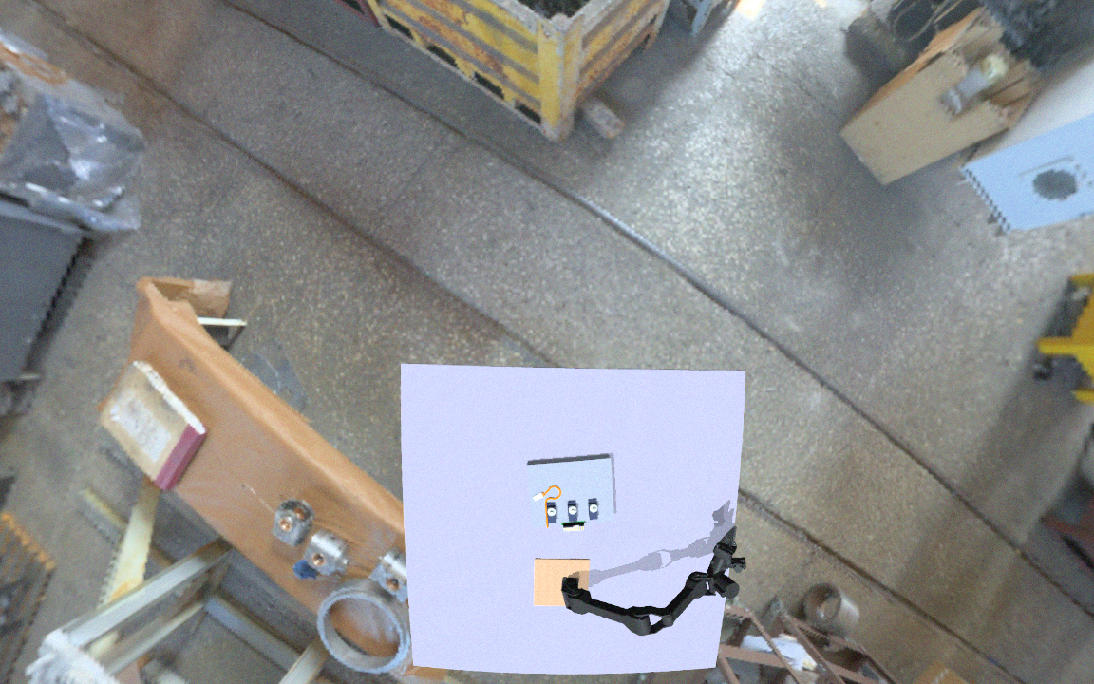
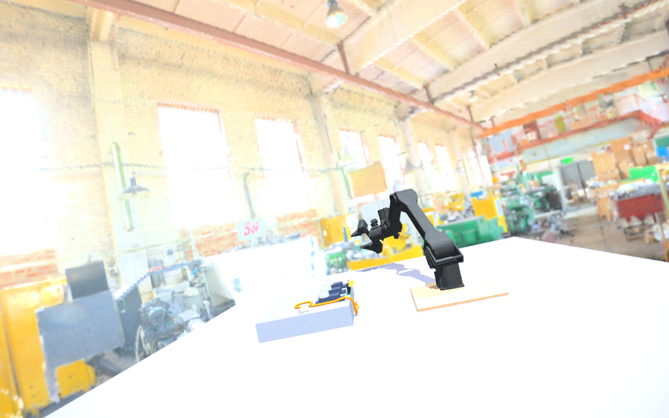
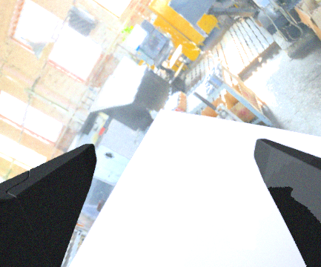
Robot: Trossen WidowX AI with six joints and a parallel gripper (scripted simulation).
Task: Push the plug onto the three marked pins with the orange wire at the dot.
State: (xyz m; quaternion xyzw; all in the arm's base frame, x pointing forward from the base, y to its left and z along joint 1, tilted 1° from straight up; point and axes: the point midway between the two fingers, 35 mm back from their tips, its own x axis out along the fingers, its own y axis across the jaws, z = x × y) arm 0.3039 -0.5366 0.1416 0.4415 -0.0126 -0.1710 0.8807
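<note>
Now: the green mark 57 cm to the left of my gripper tip, 10 cm below it and 5 cm behind it. The rest, counted from my gripper tip: pale grey holder 59 cm to the left, 12 cm below, 10 cm ahead; dark blue servo 57 cm to the left, 10 cm below.
</note>
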